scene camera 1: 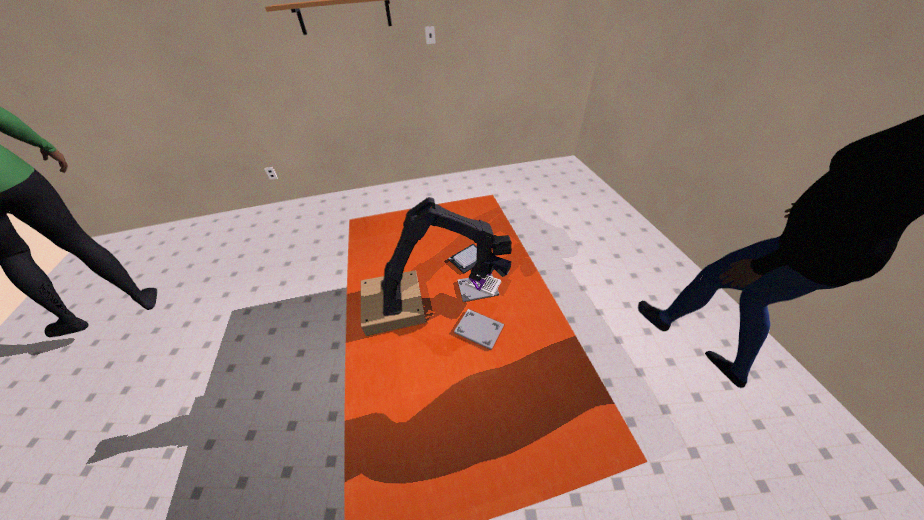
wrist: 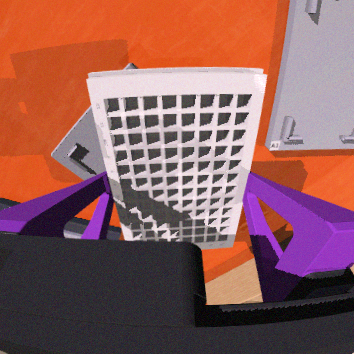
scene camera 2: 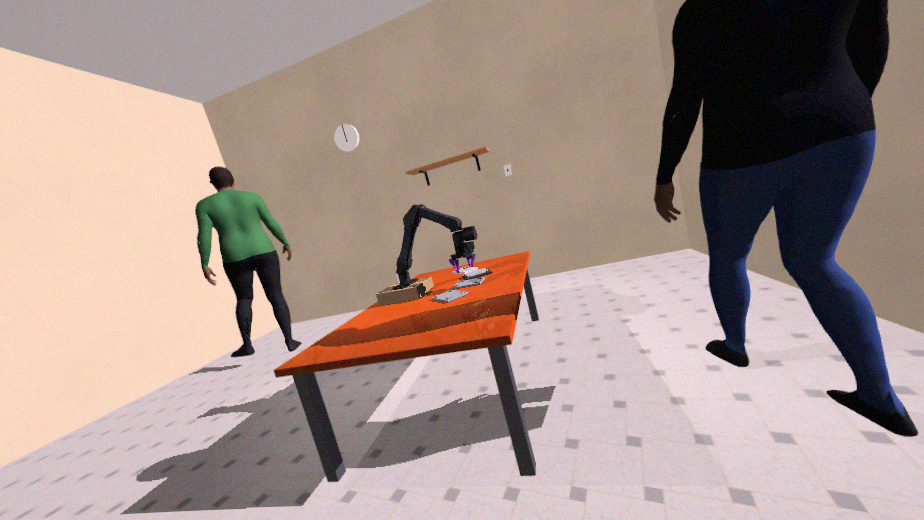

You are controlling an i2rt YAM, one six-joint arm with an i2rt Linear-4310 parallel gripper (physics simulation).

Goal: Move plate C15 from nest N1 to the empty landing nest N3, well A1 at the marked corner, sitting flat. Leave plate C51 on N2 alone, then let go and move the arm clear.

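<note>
My gripper [scene camera 1: 481, 281] [scene camera 2: 463, 266] [wrist: 178, 177] is shut on a white well plate, taken as C15 [scene camera 1: 490, 283] [scene camera 2: 464, 270] [wrist: 175, 84], with purple fingers on its two long sides. The plate hangs above the middle grey nest [scene camera 1: 468, 292] [wrist: 75, 130] and is turned relative to it; the wrist view shows a gap of height. Another grey nest [scene camera 1: 479, 328] [scene camera 2: 450, 296] [wrist: 320, 75] holds no plate and has an A1 label on one corner. At the back, a plate, taken as C51 [scene camera 1: 464, 258], sits on a dark-edged nest. Nest numbers are not readable.
The arm stands on a wooden base block [scene camera 1: 371, 291] [scene camera 2: 400, 295] at one side of the orange table [scene camera 1: 394, 381] [scene camera 2: 362, 355]. A person in black [scene camera 1: 847, 213] [scene camera 2: 782, 84] stands right of the table, and one in green [scene camera 1: 14, 169] [scene camera 2: 240, 226] stands to the left.
</note>
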